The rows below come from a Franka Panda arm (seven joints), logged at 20 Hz.
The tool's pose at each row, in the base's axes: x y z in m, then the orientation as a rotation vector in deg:
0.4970 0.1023 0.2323 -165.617 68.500 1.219
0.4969 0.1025 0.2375 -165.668 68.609 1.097
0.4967 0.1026 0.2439 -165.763 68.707 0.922
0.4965 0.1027 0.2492 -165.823 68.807 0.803
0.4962 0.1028 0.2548 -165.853 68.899 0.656
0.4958 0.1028 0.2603 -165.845 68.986 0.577
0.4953 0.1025 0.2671 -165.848 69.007 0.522
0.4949 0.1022 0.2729 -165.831 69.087 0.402
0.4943 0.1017 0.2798 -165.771 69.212 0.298
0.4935 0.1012 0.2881 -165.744 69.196 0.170
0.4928 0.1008 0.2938 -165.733 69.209 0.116
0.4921 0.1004 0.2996 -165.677 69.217 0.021
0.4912 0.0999 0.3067 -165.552 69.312 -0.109
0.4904 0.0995 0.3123 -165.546 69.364 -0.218
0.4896 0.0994 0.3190 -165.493 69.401 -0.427
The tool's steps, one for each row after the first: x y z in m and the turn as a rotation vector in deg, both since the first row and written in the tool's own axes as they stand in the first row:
-0.0003 -0.0001 -0.0052 -0.051 0.106 0.052
-0.0006 -0.0001 -0.0116 -0.123 0.258 0.087
-0.0009 -0.0001 -0.0169 -0.179 0.364 0.131
-0.0013 0.0000 -0.0225 -0.200 0.475 0.178
-0.0017 0.0003 -0.0280 -0.204 0.531 0.231
-0.0020 0.0008 -0.0348 -0.201 0.568 0.242
-0.0021 0.0013 -0.0406 -0.185 0.644 0.293
-0.0023 0.0020 -0.0475 -0.152 0.703 0.381
-0.0027 0.0028 -0.0558 -0.092 0.767 0.377
-0.0030 0.0036 -0.0615 -0.074 0.797 0.388
-0.0033 0.0043 -0.0673 -0.005 0.834 0.405
-0.0037 0.0053 -0.0744 0.100 0.881 0.491
-0.0041 0.0061 -0.0800 0.113 0.951 0.523
-0.0047 0.0067 -0.0867 0.196 1.061 0.556

